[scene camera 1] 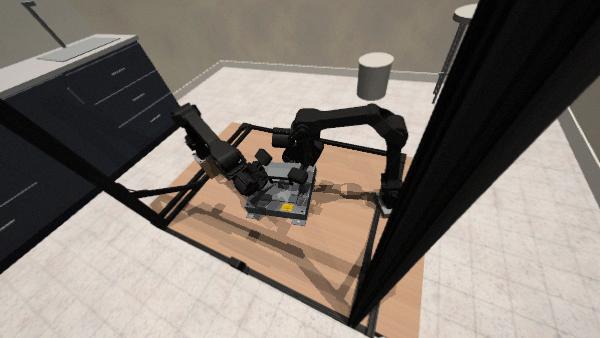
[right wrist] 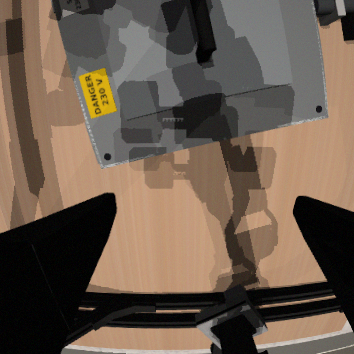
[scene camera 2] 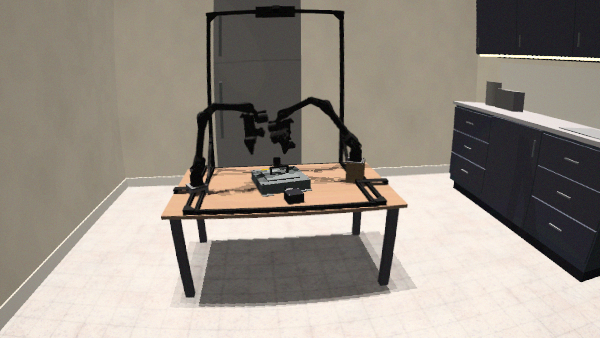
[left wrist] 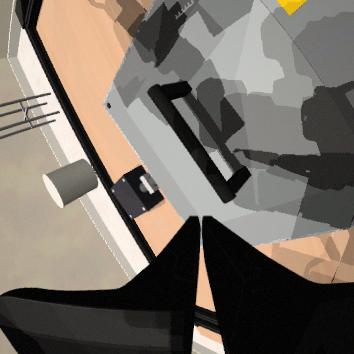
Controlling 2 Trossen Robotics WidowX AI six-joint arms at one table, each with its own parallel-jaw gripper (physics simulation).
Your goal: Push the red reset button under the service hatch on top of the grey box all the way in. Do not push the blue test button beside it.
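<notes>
The grey box (scene camera 1: pixel 265 209) (scene camera 2: pixel 285 188) (left wrist: pixel 280 226) (right wrist: pixel 300 107) stands in the middle of the table. Its service hatch (right wrist: pixel 247 67) lies flat over the top, with a black bar handle (scene camera 2: pixel 279 167) (left wrist: pixel 192 145) (right wrist: pixel 204 37). The red reset button and the blue test button do not show in any view. My left gripper (scene camera 2: pixel 286 151) (left wrist: pixel 199 223) is shut and empty, above the box; in the left wrist view its tips lie over the box's edge, beside one end of the handle. My right gripper (scene camera 2: pixel 251 151) (right wrist: pixel 206 203) is open and empty, raised beside the left one.
A yellow danger label (scene camera 1: pixel 287 207) (left wrist: pixel 291 6) (right wrist: pixel 97 93) is on the box. A small black block (scene camera 2: pixel 294 196) (left wrist: pixel 135 192) with a pale connector stands close beside the box. A brown block (scene camera 2: pixel 355 172) stands at the left arm's base. Black frame rails (scene camera 2: pixel 292 208) run along the table edges.
</notes>
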